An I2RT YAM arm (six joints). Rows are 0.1 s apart.
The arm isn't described. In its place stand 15 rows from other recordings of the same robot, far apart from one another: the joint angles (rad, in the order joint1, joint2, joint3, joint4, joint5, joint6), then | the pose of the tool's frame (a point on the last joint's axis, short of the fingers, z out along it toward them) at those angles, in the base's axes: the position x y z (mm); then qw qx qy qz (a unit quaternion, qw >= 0).
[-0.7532, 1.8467, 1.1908, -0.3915, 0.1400, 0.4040] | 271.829, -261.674, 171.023, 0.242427, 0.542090, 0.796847, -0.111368
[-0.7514, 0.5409, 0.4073, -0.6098, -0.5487, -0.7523] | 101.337, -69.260, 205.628, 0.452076, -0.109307, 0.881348, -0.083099
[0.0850, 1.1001, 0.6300, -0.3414, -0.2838, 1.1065] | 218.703, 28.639, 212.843, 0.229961, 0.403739, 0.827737, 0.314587
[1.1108, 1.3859, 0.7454, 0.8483, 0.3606, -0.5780] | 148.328, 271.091, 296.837, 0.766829, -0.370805, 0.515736, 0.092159
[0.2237, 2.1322, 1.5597, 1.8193, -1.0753, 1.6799] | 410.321, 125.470, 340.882, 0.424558, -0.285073, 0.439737, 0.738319
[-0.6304, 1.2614, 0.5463, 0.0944, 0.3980, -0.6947] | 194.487, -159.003, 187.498, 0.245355, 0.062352, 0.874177, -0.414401
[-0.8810, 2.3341, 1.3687, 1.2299, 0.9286, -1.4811] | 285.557, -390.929, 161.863, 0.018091, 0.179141, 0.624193, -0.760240
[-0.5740, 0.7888, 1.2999, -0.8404, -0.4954, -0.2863] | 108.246, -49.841, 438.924, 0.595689, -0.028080, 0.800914, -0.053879
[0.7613, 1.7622, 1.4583, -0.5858, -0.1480, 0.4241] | 279.231, 273.340, 271.773, 0.237349, -0.182076, 0.922520, 0.243865
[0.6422, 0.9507, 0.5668, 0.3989, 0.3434, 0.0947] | 186.340, 124.409, 293.834, 0.697993, -0.069748, 0.698622, 0.140951
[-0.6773, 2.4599, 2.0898, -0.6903, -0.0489, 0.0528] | 413.037, -329.933, 151.575, 0.247426, 0.339566, 0.905786, -0.055014
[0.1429, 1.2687, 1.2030, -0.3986, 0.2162, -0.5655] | 285.280, 33.331, 360.625, 0.491516, -0.240205, 0.813011, -0.199314
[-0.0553, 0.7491, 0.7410, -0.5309, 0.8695, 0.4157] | 153.629, -35.744, 301.522, 0.505844, 0.386123, 0.718676, -0.280244
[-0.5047, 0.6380, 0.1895, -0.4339, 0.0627, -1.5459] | 107.725, -62.058, 133.982, 0.149769, -0.458820, 0.821497, -0.303636
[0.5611, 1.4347, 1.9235, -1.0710, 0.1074, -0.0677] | 225.288, 137.083, 482.925, 0.470926, -0.247622, 0.843819, 0.069868
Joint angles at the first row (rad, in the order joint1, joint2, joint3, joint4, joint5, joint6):
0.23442, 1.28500, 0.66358, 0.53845, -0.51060, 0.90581
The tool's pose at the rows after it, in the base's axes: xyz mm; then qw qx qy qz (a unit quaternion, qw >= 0):
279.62, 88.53, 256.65, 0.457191, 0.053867, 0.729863, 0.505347
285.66, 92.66, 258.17, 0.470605, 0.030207, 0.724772, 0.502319
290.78, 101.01, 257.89, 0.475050, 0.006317, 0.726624, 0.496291
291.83, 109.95, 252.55, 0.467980, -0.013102, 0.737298, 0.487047
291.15, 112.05, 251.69, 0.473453, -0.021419, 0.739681, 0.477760
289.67, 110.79, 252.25, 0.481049, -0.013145, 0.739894, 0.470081
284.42, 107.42, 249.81, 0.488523, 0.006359, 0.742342, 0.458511
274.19, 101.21, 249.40, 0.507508, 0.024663, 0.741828, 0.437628
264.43, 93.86, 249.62, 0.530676, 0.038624, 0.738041, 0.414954
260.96, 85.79, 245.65, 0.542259, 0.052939, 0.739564, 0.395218
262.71, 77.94, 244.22, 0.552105, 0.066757, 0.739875, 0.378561
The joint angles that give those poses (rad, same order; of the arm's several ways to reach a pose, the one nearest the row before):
0.24698, 1.33688, 0.66703, 0.58803, -0.51330, 0.86881
0.25463, 1.36856, 0.68762, 0.62047, -0.52091, 0.82952
0.27675, 1.40022, 0.71318, 0.62238, -0.52092, 0.78374
0.30385, 1.42121, 0.72347, 0.59684, -0.51709, 0.73758
0.31223, 1.42120, 0.72346, 0.58883, -0.50413, 0.70821
0.31261, 1.41089, 0.71699, 0.58652, -0.47666, 0.70668
0.31223, 1.38647, 0.68950, 0.58424, -0.43050, 0.71507
0.30996, 1.33345, 0.64641, 0.57775, -0.36640, 0.70554
0.30269, 1.27966, 0.60443, 0.57815, -0.30729, 0.68646
0.28248, 1.25829, 0.57622, 0.57850, -0.27447, 0.67311
0.25577, 1.25678, 0.57087, 0.57853, -0.25388, 0.66396

